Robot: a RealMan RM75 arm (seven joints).
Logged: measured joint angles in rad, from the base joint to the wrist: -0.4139, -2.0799, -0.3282, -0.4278, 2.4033, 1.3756, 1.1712; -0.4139, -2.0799, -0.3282, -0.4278, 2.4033, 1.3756, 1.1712; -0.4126, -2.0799, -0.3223, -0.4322, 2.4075, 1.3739, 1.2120; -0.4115, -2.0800, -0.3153, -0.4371, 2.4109, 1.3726, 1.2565; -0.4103, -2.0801, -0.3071, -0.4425, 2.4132, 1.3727, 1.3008; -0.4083, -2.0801, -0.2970, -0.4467, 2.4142, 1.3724, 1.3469; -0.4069, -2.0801, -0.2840, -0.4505, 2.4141, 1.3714, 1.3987; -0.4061, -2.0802, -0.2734, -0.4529, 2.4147, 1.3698, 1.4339; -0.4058, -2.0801, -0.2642, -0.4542, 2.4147, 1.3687, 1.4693; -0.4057, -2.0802, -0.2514, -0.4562, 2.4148, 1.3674, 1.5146; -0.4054, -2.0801, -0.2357, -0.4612, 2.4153, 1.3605, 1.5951; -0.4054, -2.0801, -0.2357, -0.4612, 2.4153, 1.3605, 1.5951; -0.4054, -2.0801, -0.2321, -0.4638, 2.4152, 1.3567, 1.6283; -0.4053, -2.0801, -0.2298, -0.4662, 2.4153, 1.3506, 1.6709; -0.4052, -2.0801, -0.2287, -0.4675, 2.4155, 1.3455, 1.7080
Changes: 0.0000, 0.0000, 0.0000, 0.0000, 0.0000, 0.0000, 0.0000; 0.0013, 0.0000, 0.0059, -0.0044, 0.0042, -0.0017, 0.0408; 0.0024, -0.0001, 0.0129, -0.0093, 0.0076, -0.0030, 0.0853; 0.0036, -0.0002, 0.0211, -0.0147, 0.0099, -0.0029, 0.1296; 0.0056, -0.0002, 0.0312, -0.0189, 0.0109, -0.0032, 0.1757; 0.0070, -0.0002, 0.0442, -0.0227, 0.0108, -0.0042, 0.2275; 0.0078, -0.0003, 0.0548, -0.0251, 0.0114, -0.0058, 0.2627; 0.0081, -0.0002, 0.0640, -0.0264, 0.0114, -0.0069, 0.2981; 0.0082, -0.0003, 0.0768, -0.0284, 0.0115, -0.0082, 0.3434; 0.0085, -0.0002, 0.0925, -0.0334, 0.0120, -0.0151, 0.4239; 0.0085, -0.0002, 0.0925, -0.0334, 0.0120, -0.0151, 0.4239; 0.0085, -0.0002, 0.0961, -0.0360, 0.0119, -0.0189, 0.4571; 0.0086, -0.0002, 0.0984, -0.0384, 0.0120, -0.0250, 0.4997; 0.0087, -0.0002, 0.0995, -0.0397, 0.0122, -0.0301, 0.5368
